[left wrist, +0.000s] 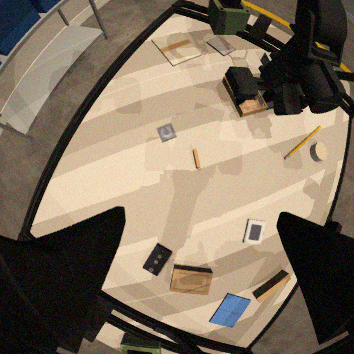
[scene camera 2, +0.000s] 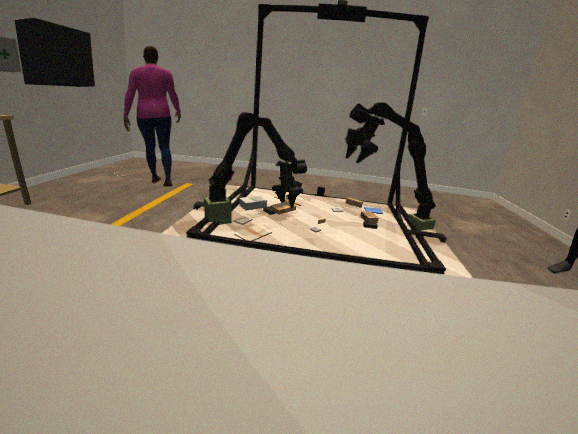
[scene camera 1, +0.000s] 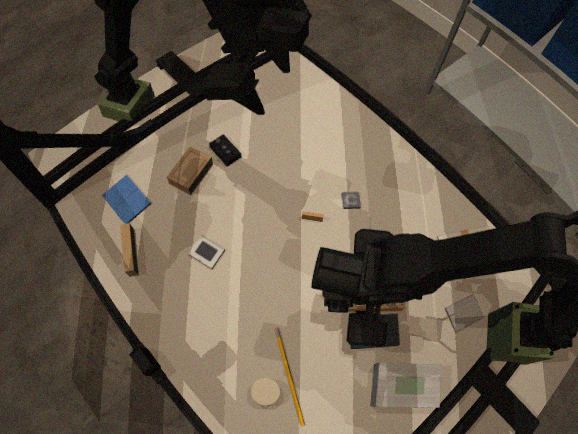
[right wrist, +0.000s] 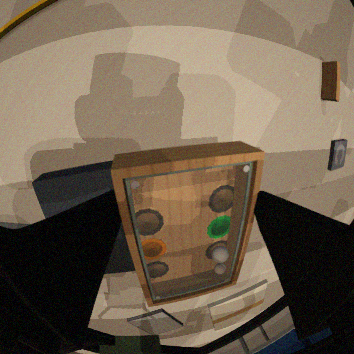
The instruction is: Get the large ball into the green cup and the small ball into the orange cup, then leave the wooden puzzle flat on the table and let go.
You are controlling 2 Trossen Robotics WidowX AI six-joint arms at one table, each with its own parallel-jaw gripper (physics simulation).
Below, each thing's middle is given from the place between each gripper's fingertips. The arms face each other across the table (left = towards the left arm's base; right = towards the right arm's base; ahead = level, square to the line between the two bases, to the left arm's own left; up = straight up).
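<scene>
My right hand: 20 mm to the left of the wooden puzzle (right wrist: 187,211), 10 mm short of it. Dark blue block (right wrist: 58,190): 30 mm below my right hand, 60 mm to the right, 40 mm behind.
My left gripper: 260 mm above the wooden puzzle, 80 mm past it, 280 mm to the left of it. Dark blue block: 300 mm below my left hand, 130 mm behind, 320 mm to the right.
</scene>
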